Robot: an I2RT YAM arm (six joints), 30 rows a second.
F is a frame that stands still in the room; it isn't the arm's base.
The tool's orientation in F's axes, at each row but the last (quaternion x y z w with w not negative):
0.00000 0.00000 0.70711 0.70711
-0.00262 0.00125 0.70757 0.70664
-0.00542 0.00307 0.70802 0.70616
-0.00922 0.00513 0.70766 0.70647
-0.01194 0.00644 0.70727 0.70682
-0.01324 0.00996 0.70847 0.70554
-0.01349 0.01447 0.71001 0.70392
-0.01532 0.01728 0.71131 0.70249
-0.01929 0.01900 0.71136 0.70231
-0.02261 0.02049 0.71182 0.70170
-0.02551 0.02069 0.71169 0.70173
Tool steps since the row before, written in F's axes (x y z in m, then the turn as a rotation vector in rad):
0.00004 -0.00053 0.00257 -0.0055 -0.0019 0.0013
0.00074 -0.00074 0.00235 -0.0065 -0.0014 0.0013
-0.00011 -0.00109 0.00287 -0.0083 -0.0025 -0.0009
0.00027 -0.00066 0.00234 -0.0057 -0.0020 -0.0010
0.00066 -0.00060 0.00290 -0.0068 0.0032 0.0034
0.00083 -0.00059 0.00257 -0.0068 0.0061 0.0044
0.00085 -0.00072 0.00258 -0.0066 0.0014 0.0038
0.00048 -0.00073 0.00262 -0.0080 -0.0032 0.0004
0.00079 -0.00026 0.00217 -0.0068 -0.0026 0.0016
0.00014 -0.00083 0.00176 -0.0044 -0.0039 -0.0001
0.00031 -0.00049 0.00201 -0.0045 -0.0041 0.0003
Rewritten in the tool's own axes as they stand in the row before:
-0.00053 -0.00004 0.00257 -0.0019 0.0055 0.0013
-0.00075 -0.00074 0.00234 -0.0014 0.0065 0.0013
-0.00112 0.00010 0.00286 -0.0025 0.0083 -0.0009
-0.00071 -0.00028 0.00232 -0.0020 0.0057 -0.0010
-0.00068 -0.00068 0.00288 0.0031 0.0068 0.0035
-0.00068 -0.00084 0.00255 0.0060 0.0068 0.0046
-0.00083 -0.00084 0.00255 0.0013 0.0066 0.0038
-0.00086 -0.00046 0.00258 -0.0031 0.0080 0.0002
-0.00039 -0.00079 0.00215 -0.0026 0.0068 0.0015
-0.00094 -0.00013 0.00171 -0.0038 0.0045 -0.0003
-0.00062 -0.00032 0.00197 -0.0040 0.0046 0.0001

